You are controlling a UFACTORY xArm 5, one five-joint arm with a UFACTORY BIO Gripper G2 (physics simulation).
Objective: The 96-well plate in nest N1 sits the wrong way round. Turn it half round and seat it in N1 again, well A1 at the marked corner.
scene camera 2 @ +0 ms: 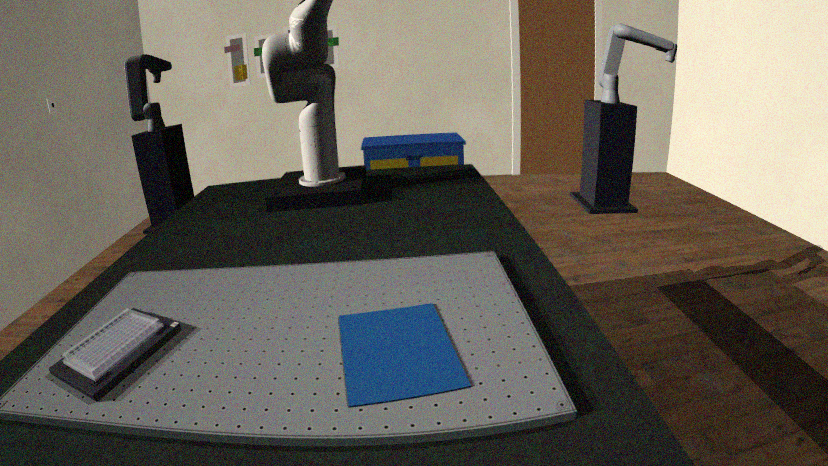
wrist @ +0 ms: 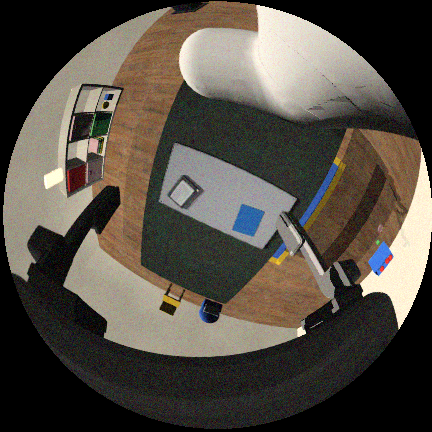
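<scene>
The white 96-well plate (scene camera 2: 112,342) (wrist: 183,192) sits in the dark nest (scene camera 2: 75,379) (wrist: 186,178) at the left of the grey perforated board (scene camera 2: 260,289) (wrist: 220,175). A small white mark (scene camera 2: 174,324) shows on the nest's far right corner in the scene view. The plate's lettering and well A1 are too small to make out. My gripper (wrist: 200,219) is open and empty, high above the table and well away from the plate. Its fingers stand wide apart in the wrist view. The scene view does not show the gripper, as the arm leaves its top edge.
A flat blue sheet (scene camera 2: 402,354) (wrist: 248,220) lies on the board, right of the nest. My arm's base stands on the dark green table (scene camera 2: 405,231) (wrist: 200,250). Two other arms on dark pedestals (scene camera 2: 165,173) (scene camera 2: 608,153) stand beyond the table's sides.
</scene>
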